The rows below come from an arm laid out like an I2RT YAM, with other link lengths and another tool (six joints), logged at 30 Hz.
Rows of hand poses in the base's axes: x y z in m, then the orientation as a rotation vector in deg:
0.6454 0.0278 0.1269 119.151 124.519 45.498
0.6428 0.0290 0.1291 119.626 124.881 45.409
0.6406 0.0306 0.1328 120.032 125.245 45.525
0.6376 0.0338 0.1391 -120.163 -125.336 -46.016
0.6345 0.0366 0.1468 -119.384 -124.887 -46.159
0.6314 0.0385 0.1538 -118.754 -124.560 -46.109
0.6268 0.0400 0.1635 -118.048 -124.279 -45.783
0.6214 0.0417 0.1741 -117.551 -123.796 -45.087
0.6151 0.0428 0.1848 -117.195 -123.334 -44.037
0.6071 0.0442 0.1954 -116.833 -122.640 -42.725
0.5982 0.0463 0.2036 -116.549 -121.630 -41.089
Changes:
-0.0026 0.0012 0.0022 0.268 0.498 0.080
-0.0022 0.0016 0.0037 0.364 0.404 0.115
-0.0030 0.0032 0.0063 0.889 0.526 0.242
-0.0031 0.0028 0.0077 0.671 0.367 0.359
-0.0031 0.0019 0.0070 0.475 0.378 0.313
-0.0046 0.0015 0.0097 0.403 0.545 0.393
-0.0054 0.0017 0.0106 0.328 0.810 0.243
-0.0063 0.0011 0.0107 0.144 0.974 0.190
-0.0080 0.0014 0.0106 0.205 1.252 0.153
-0.0089 0.0021 0.0082 0.253 1.586 0.043

